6 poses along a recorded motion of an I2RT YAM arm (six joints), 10 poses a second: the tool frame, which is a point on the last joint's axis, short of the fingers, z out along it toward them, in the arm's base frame.
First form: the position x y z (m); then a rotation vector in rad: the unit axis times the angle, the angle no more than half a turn.
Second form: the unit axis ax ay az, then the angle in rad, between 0 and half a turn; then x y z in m. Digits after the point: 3 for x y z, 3 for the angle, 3 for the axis.
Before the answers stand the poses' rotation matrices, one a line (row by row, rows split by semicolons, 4 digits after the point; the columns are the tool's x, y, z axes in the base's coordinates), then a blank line. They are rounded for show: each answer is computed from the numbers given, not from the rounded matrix.
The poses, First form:
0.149 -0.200 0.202 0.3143 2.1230 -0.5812
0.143 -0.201 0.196 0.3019 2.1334 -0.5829
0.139 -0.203 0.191 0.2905 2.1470 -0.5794
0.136 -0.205 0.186 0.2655 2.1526 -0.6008
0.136 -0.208 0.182 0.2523 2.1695 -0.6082
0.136 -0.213 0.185 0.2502 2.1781 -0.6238
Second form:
-0.5752 0.4246 0.6992; 0.0093 0.8581 -0.5135; -0.8180 -0.2889 -0.4975
-0.5846 0.4148 0.6973; 0.0026 0.8604 -0.5096; -0.8113 -0.2961 -0.5041
-0.5953 0.4034 0.6949; -0.0010 0.8645 -0.5027; -0.8035 -0.2999 -0.5142
-0.6060 0.3914 0.6926; -0.0238 0.8613 -0.5076; -0.7951 -0.3241 -0.5126
-0.6212 0.3806 0.6851; -0.0310 0.8615 -0.5067; -0.7831 -0.3360 -0.5234
-0.6309 0.3809 0.6759; -0.0346 0.8565 -0.5150; -0.7751 -0.3483 -0.5272

0.141 0.955 -0.261 2.223 0.149 -0.200 0.202
0.135 0.956 -0.261 2.232 0.143 -0.201 0.196
0.130 0.957 -0.258 2.243 0.139 -0.203 0.191
0.118 0.956 -0.267 2.251 0.136 -0.205 0.186
0.111 0.957 -0.268 2.267 0.136 -0.208 0.182
0.110 0.956 -0.274 2.279 0.136 -0.213 0.185

